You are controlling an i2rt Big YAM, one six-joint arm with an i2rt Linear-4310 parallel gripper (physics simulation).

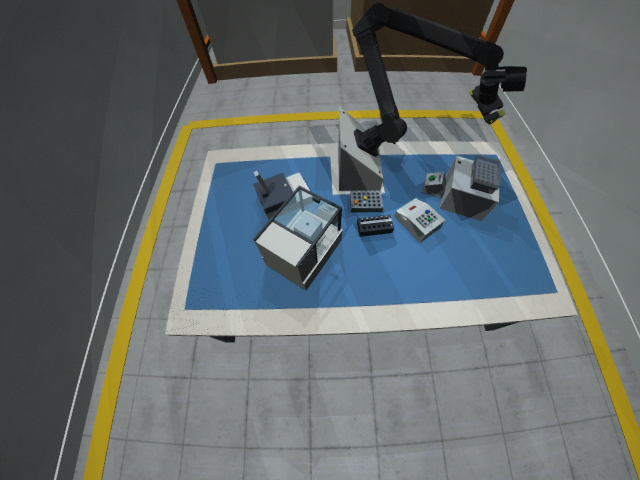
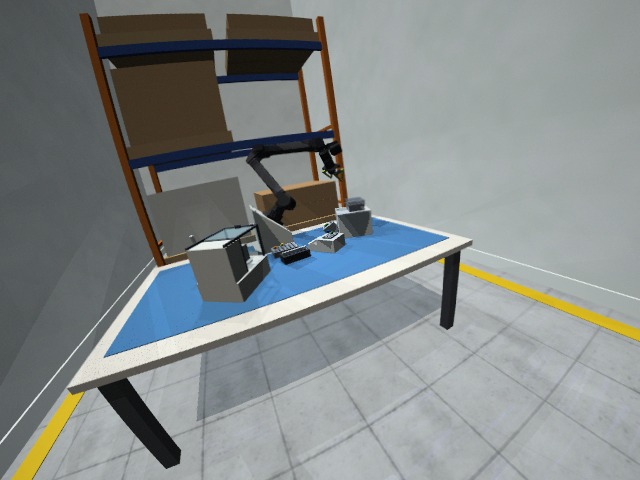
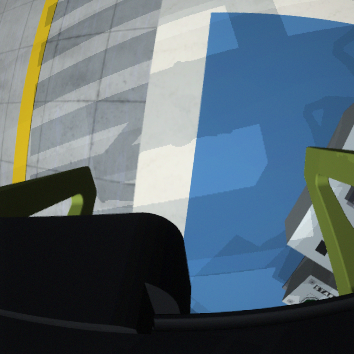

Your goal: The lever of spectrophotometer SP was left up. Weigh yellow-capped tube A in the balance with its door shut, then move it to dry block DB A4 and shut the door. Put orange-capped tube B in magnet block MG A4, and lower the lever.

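A rack (image 1: 366, 208) holds yellow-capped tube A (image 1: 365, 197) and orange-capped tube B (image 1: 355, 202). The black magnet block (image 1: 375, 230) (image 2: 295, 256) lies in front of it. A white unit with a red display and small wells (image 1: 408, 219) (image 2: 334, 243), apparently the dry block, holds blue and green caps. The balance (image 1: 283, 246) (image 2: 214, 273) stands left; no tube shows on its pan (image 1: 312, 221), and its door state is unclear. Behind it, a dark unit (image 1: 276, 189), apparently the spectrophotometer, has its lever (image 1: 261, 184) upright. My gripper (image 1: 484, 104) (image 2: 333, 174) (image 3: 197, 169) is open and empty, high beyond the table's back right.
A white stand (image 1: 467, 203) (image 2: 353, 223) at the back right bears a grey block with many wells (image 1: 486, 172) (image 2: 355, 204). A box with a green button (image 1: 434, 181) (image 3: 309, 292) stands beside it. The arm's tall white mount (image 1: 358, 173) rises behind the rack.
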